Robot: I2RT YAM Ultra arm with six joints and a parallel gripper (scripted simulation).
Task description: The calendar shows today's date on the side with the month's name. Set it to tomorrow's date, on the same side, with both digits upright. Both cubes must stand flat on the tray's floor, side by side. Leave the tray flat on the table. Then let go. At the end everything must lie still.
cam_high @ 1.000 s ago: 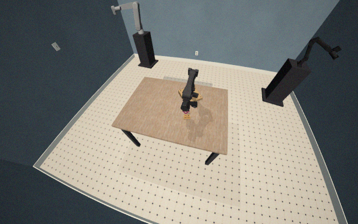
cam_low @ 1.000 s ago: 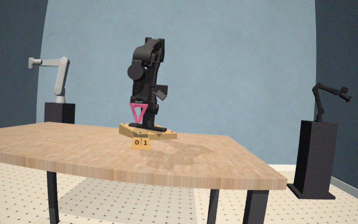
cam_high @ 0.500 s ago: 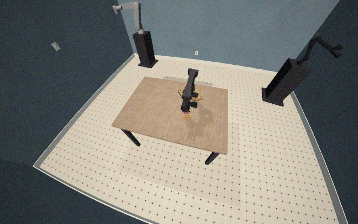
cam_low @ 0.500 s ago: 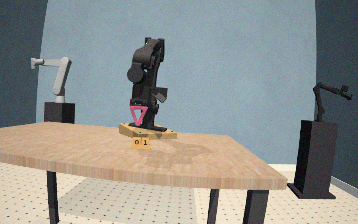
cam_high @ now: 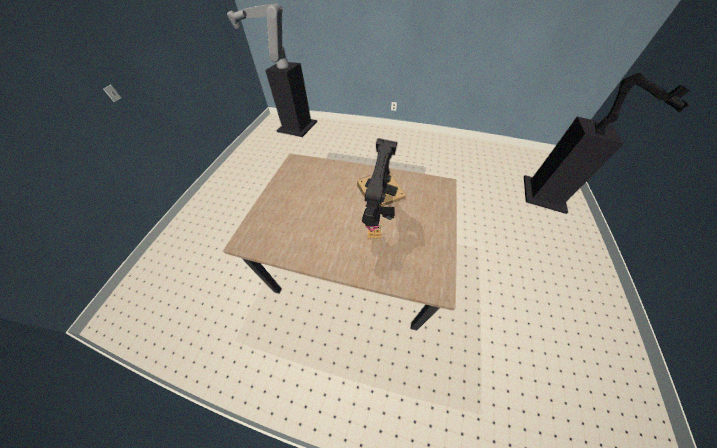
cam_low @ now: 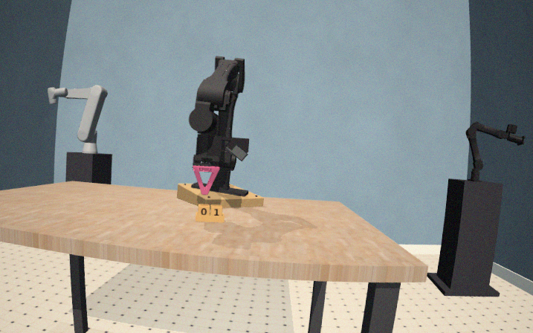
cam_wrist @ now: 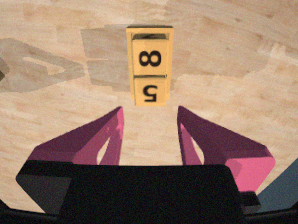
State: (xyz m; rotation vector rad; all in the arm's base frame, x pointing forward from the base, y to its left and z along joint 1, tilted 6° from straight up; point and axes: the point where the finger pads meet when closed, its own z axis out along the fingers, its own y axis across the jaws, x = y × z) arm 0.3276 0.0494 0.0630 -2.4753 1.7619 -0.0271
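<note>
My gripper is now 5 cm above the digit cube. From my hand the other things lie so: tan tray 1 cm behind, 2 cm to the left, 7 cm below.
</note>
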